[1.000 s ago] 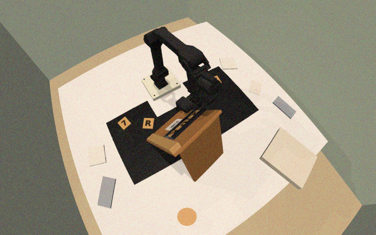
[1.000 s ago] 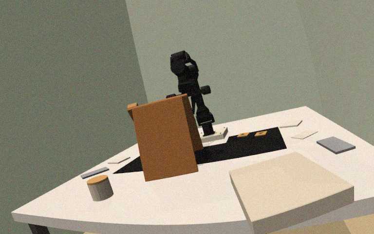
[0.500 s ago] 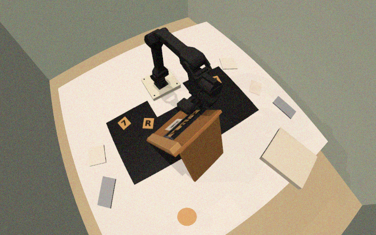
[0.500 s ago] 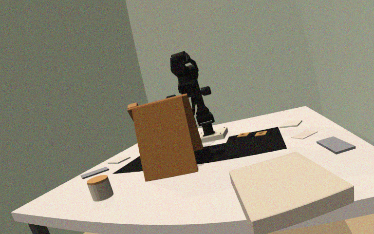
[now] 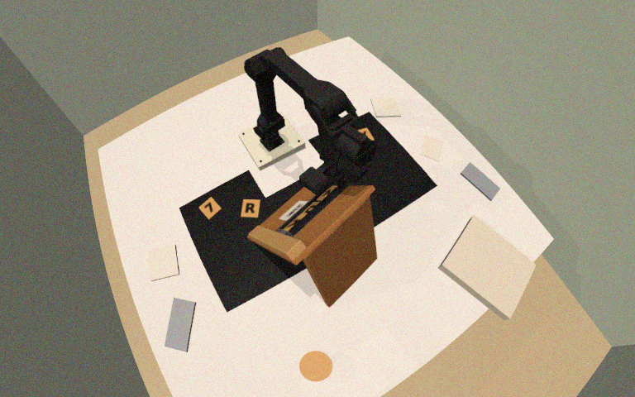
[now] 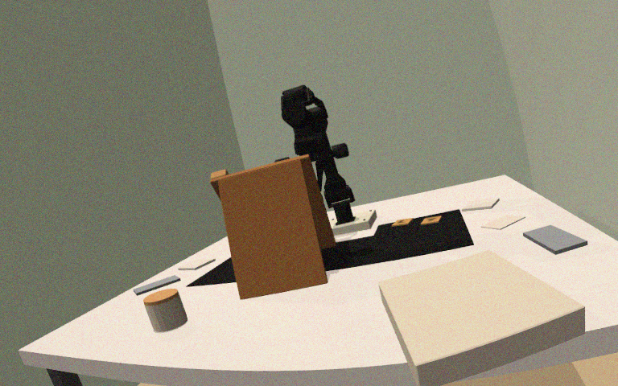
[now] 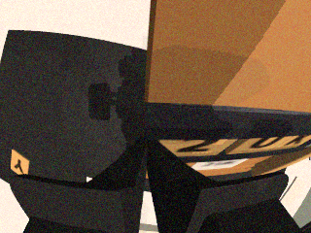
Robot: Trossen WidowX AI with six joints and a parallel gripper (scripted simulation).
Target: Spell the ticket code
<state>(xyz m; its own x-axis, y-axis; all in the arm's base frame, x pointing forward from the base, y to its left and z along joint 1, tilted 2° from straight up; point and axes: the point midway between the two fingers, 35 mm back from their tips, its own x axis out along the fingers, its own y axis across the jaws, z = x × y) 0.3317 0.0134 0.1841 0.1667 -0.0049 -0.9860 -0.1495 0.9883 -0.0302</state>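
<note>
The k tile is 150 mm to the right of my gripper tip and 20 mm ahead of it. Round my gripper tip: letter tile (30 mm to the right, 10 mm ahead); then black mat (180 mm below, 130 mm behind, 30 mm to the right); then white ticket (110 mm to the right, 80 mm below, 50 mm behind).
</note>
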